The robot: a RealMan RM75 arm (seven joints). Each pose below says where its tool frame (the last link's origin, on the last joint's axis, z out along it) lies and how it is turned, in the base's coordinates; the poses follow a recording.
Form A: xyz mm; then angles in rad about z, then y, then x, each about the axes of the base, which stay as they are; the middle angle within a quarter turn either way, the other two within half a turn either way.
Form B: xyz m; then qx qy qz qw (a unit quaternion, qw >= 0). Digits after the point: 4 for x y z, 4 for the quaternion.
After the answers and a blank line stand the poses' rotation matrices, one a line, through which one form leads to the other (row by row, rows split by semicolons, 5 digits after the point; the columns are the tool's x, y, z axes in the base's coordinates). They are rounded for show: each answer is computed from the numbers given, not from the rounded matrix.
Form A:
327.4 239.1 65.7 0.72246 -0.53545 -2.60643
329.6 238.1 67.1 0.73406 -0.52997 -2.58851
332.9 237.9 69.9 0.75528 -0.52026 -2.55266
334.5 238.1 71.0 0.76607 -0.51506 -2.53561
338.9 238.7 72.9 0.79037 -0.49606 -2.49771
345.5 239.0 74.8 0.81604 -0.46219 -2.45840
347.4 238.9 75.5 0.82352 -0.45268 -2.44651
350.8 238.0 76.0 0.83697 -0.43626 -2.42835
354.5 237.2 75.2 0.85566 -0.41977 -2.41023
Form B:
0.3274 0.2391 0.0657 -0.8948 0.2633 0.3288 0.1484
0.3296 0.2381 0.0671 -0.8923 0.2664 0.3297 0.1555
0.3329 0.2379 0.0699 -0.8871 0.2716 0.3322 0.1699
0.3345 0.2381 0.0710 -0.8845 0.2745 0.3333 0.1768
0.3389 0.2387 0.0729 -0.8786 0.2823 0.3330 0.1934
0.3455 0.2390 0.0748 -0.8723 0.2935 0.3275 0.2137
0.3474 0.2389 0.0755 -0.8702 0.2967 0.3262 0.2197
0.3508 0.2380 0.0760 -0.8666 0.3028 0.3238 0.2290
0.3545 0.2372 0.0752 -0.8620 0.3112 0.3221 0.2375

0.64519 -0.56869 -0.51023; -0.37358 -0.81735 0.43860; -0.66646 -0.09237 -0.73979
0.64061 -0.57800 -0.50551; -0.37286 -0.80966 0.45325; -0.67126 -0.10188 -0.73418
0.63175 -0.59480 -0.49711; -0.36897 -0.79471 0.48198; -0.68173 -0.12107 -0.72151
0.62715 -0.60336 -0.49259; -0.36767 -0.78684 0.49568; -0.68666 -0.12975 -0.71531
0.61878 -0.62496 -0.47596; -0.36730 -0.76574 0.52795; -0.69441 -0.15186 -0.70337
0.61323 -0.65201 -0.44591; -0.37210 -0.73639 0.56504; -0.69678 -0.18058 -0.69419
0.61119 -0.65966 -0.43738; -0.37298 -0.72744 0.57594; -0.69809 -0.18888 -0.69065
0.60699 -0.67306 -0.42255; -0.37644 -0.71178 0.59301; -0.69990 -0.20088 -0.68541
0.59879 -0.68946 -0.40755; -0.38344 -0.69354 0.60990; -0.70315 -0.20893 -0.67965

